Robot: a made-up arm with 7 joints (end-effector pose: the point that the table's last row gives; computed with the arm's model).
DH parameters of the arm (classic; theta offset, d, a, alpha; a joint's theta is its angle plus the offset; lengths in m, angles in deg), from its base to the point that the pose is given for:
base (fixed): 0 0 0 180
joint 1: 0 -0.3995 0 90
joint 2: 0 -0.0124 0 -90
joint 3: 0 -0.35 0 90
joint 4: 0 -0.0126 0 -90
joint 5: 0 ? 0 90
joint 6: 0 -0.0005 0 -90
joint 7: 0 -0.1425 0 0
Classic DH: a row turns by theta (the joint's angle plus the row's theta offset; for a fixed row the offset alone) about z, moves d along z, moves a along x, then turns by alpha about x.
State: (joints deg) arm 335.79 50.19 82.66 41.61 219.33 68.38 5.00
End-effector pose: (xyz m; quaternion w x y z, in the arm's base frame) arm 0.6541 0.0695 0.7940 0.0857 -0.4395 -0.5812 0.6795
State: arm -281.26 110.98 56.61 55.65 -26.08 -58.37 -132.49
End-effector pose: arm -0.1796 -0.6517 0.0476 0.7214 -0.6923 0.0176 0.0094
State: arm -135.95 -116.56 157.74 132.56 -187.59 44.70 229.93
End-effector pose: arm 0.0429 0.1610 0.0016 0.0337 0.0521 -0.2496 0.9663
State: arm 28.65 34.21 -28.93 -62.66 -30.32 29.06 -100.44
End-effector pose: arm -0.0497 -0.1915 1.1284 0.0426 0.4856 0.8725 0.0343
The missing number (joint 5, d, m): -0.3687
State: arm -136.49 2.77 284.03 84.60 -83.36 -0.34 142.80
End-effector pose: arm -0.4420 -0.2397 0.7902 0.4847 0.1582 0.7186 0.4730
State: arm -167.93 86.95 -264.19 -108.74 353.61 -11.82 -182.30
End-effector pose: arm -0.2531 -0.4150 0.3765 0.7362 -0.6552 -0.1582 0.0606
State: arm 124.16 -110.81 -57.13 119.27 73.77 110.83 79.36
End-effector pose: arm 0.2438 0.1292 0.5838 0.4578 0.7947 0.3454 0.1992
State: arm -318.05 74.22 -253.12 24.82 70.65 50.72 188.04
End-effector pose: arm 0.3721 -0.5955 0.7744 0.1471 -0.8063 0.5650 0.0946
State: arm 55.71 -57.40 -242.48 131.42 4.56 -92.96 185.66
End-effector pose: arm -0.4317 0.0382 0.3733 0.3174 0.7686 0.1690 0.5291
